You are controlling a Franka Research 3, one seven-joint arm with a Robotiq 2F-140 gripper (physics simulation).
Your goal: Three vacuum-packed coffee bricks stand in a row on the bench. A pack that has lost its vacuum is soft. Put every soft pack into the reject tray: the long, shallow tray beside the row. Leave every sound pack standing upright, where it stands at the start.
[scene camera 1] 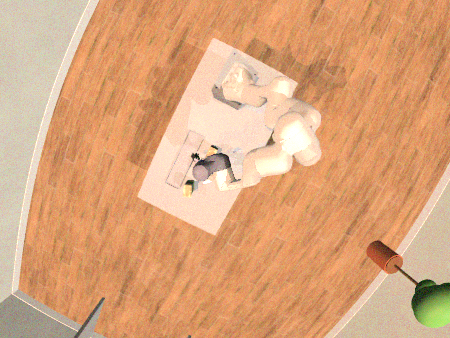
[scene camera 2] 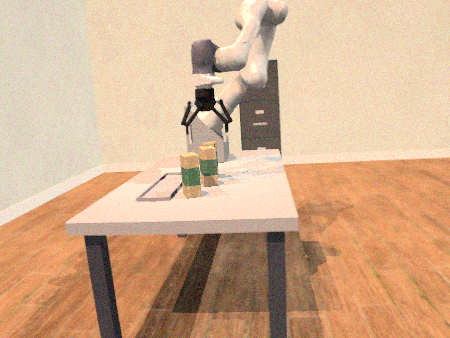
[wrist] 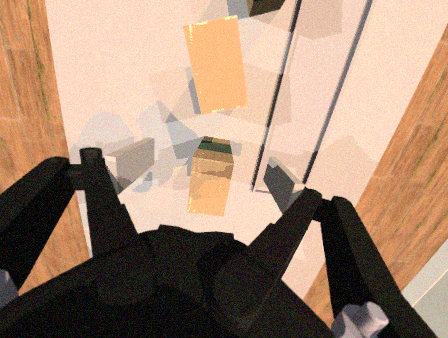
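Three yellow-and-green coffee packs stand upright in a row. The near pack is beside the tray's end. The middle pack is hidden under the arm in scene camera 1. The far pack is partly behind the middle one in scene camera 2. No pack shows clearly whether it is soft. The shallow reject tray holds no pack. My gripper is open and empty, its fingers spread either side of the far pack in the wrist view.
The bench carries the row, the tray and the arm's base. The arm reaches over the row from the bench's far end. A dark cabinet stands behind the bench.
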